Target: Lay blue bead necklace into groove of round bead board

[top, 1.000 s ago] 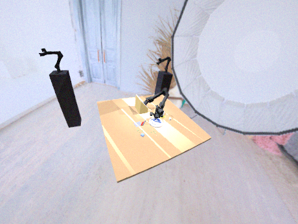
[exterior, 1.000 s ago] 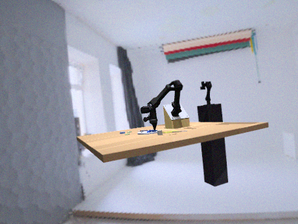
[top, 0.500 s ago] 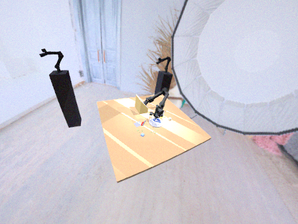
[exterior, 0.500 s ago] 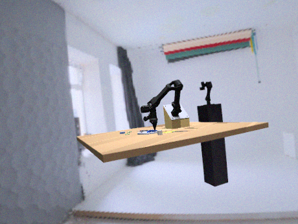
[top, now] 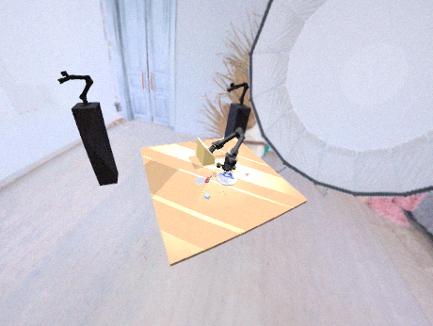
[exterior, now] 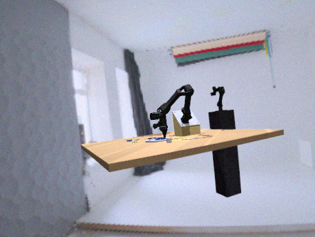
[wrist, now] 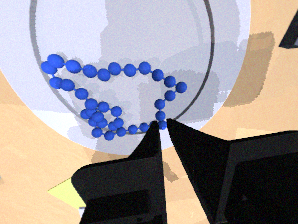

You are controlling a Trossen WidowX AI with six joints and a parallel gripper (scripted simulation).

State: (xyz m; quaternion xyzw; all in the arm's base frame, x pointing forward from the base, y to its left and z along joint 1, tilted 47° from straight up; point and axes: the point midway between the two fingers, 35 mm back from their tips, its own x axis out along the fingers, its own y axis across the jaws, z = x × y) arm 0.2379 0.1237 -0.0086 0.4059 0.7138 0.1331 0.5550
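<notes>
Now: gripper tip 6 cm short of the round bead board, 1 cm to the left of it and 1 cm above it. The rest, counted from my gripper tip: yellow flat piece: 15 cm to the left, 7 cm behind, 2 cm below; then red-and-grey object: 19 cm to the right, 4 cm ahead, 1 cm below; then white cylinder: 23 cm to the left, 6 cm ahead.
</notes>
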